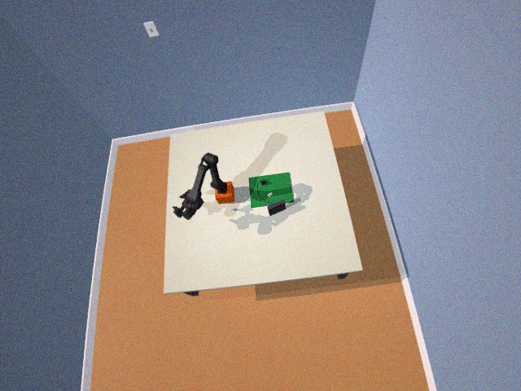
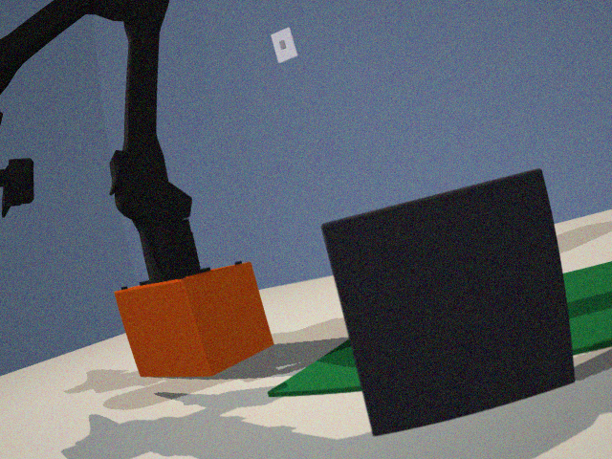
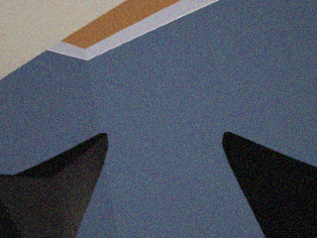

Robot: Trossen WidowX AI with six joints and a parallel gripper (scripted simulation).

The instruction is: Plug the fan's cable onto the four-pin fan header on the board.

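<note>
Now: the black fan plug 530 mm ahead of my gripper tip, 270 mm to the left of it and 230 mm below it. Round my gripper tip: four-pin fan header (580 mm ahead, 190 mm to the left, 250 mm below); then green board (580 mm ahead, 230 mm to the left, 270 mm below); then black fan (630 mm ahead, 70 mm to the left, 190 mm below).
</note>
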